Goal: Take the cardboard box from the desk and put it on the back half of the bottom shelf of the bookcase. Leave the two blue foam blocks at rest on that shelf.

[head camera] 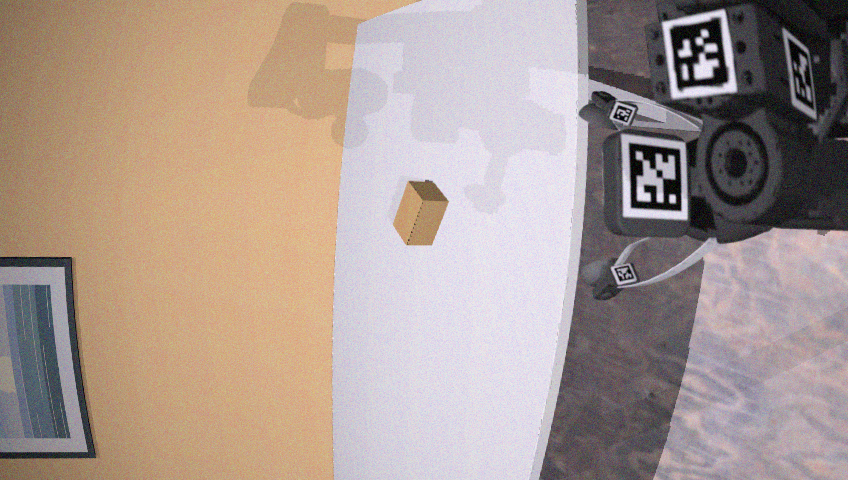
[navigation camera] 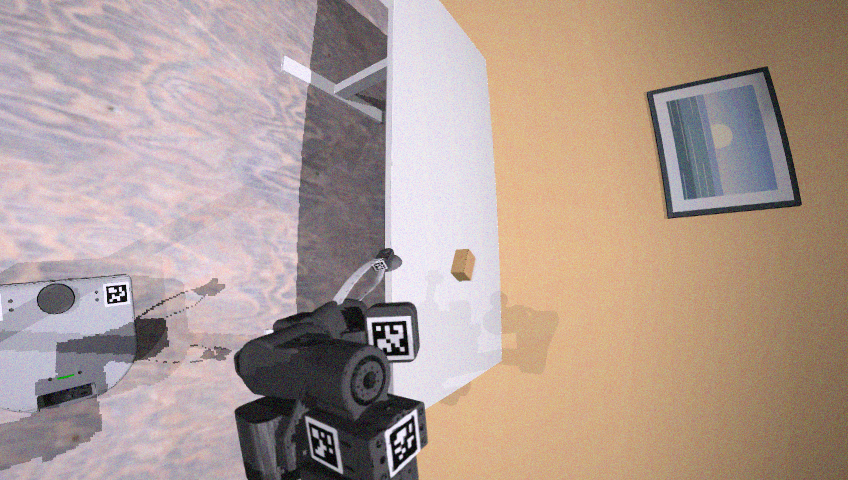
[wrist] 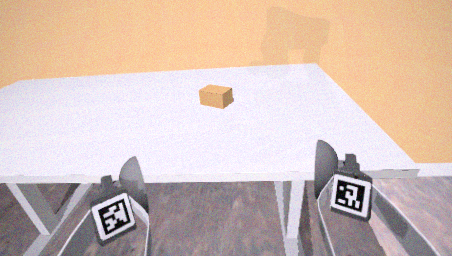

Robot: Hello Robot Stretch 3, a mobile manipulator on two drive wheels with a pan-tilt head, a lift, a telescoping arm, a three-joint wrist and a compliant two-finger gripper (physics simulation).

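Pixels of known places: gripper, fingertip midpoint: (head camera: 594, 193) (wrist: 228, 168); robot's base, link origin: (navigation camera: 57, 297).
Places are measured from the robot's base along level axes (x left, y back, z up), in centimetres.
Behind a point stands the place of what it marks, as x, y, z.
Note:
A small cardboard box (head camera: 420, 214) {-94.6, 0.9, 76.5} (navigation camera: 462, 265) {-94.4, 1.1, 76.1} (wrist: 216, 96) {-94.3, 1.4, 76.0} stands on the white desk (head camera: 446, 368) {-92.7, -25.1, 72.1} (navigation camera: 440, 148) {-93.8, -39.1, 72.1} (wrist: 100, 130) {-86.4, -32.6, 72.1}, towards the wall side. My gripper (head camera: 598, 193) {-39.3, 2.3, 92.6} (wrist: 228, 168) {-39.3, 2.3, 92.6} is open, with its fingers wide apart and nothing between them. It is at the desk's front edge, short of the box; in the wrist view the box lies beyond and between the two fingertips. In the navigation camera view one finger shows by the desk edge; the other is hidden. The bookcase and the two blue foam blocks do not show in these views.
An orange wall (head camera: 208, 297) {-147.7, -18.6, 103.9} (navigation camera: 595, 297) {-142.1, 20.9, 112.7} (wrist: 150, 35) {-149.1, -28.0, 88.2} rises behind the desk, with a framed picture (head camera: 35, 356) {-147.6, -33.7, 155.6} (navigation camera: 723, 142) {-147.9, -35.7, 166.3} on it. White desk legs (navigation camera: 363, 77) {-108.6, -91.5, 24.4} (wrist: 295, 210) {-94.1, 30.1, 21.4} stand on the floor under the desk. My base (navigation camera: 89, 333) {-6.0, 9.4, 16.0} shows at the left of the navigation view.

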